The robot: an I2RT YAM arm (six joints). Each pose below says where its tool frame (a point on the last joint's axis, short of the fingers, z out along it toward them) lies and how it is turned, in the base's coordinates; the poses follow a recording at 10 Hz.
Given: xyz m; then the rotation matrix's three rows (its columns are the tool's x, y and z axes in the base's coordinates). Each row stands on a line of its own.
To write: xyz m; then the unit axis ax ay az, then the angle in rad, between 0 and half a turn. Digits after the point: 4 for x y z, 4 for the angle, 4 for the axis.
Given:
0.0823 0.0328 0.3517
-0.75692 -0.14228 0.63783
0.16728 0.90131 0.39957
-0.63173 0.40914 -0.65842
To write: 0.0823 0.0328 0.3517 0.0073 0.9715 0.2369 2.4295
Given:
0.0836 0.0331 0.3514
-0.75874 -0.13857 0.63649
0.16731 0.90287 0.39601
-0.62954 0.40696 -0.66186
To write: 0.0836 0.0331 0.3514 0.0084 0.9720 0.2348 2.4324
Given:
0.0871 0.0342 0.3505
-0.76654 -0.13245 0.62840
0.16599 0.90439 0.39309
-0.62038 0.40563 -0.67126
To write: 0.0871 0.0342 0.3505 0.0098 0.9726 0.2324 2.4445
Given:
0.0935 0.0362 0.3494
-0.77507 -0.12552 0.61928
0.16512 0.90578 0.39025
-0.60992 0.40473 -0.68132
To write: 0.0935 0.0362 0.3494 0.0115 0.9731 0.2301 2.4580
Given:
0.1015 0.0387 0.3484
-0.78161 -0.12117 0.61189
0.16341 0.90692 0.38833
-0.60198 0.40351 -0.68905
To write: 0.1015 0.0387 0.3484 0.0122 0.9735 0.2282 2.4685
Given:
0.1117 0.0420 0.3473
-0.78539 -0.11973 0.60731
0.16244 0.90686 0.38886
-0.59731 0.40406 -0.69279
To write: 0.1117 0.0420 0.3473 0.0123 0.9736 0.2281 2.4746
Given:
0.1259 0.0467 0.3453
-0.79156 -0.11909 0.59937
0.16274 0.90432 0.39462
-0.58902 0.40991 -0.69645
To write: 0.1259 0.0467 0.3453 0.0125 0.9729 0.2307 2.4846
